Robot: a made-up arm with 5 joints.
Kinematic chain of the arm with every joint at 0, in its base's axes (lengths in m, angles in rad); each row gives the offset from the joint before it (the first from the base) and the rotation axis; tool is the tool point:
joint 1: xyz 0 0 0.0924 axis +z
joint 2: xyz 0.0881 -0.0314 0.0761 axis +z
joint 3: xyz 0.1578 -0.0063 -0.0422 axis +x
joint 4: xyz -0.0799 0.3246 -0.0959 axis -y
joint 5: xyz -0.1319 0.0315 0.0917 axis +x
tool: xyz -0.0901 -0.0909 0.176
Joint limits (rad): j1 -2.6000..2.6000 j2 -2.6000..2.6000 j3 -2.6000..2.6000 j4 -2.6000..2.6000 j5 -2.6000..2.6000
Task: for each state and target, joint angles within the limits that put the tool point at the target. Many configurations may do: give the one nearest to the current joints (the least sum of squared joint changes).
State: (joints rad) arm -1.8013 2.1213 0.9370 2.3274 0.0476
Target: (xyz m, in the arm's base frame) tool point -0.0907 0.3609 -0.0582
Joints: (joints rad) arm -1.8141 2.0340 0.6851 2.3363 0.2374
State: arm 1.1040 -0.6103 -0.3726 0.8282 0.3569
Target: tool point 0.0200 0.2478 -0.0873
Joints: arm 0.4908 -1.1391 -0.1705 1.0151 0.5854
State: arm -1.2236 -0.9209 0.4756 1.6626 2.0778
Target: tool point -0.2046 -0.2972 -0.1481
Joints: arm -1.8498 -1.3764 0.1749 1.7531 1.6510
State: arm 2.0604 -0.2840 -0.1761 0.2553 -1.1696
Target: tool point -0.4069 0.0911 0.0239
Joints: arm 1.5155 -0.4622 -0.5493 0.2809 -0.6453
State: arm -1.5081 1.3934 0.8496 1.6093 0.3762
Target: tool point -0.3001 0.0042 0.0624
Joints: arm -0.9930 1.7175 0.6919 1.2010 0.5840
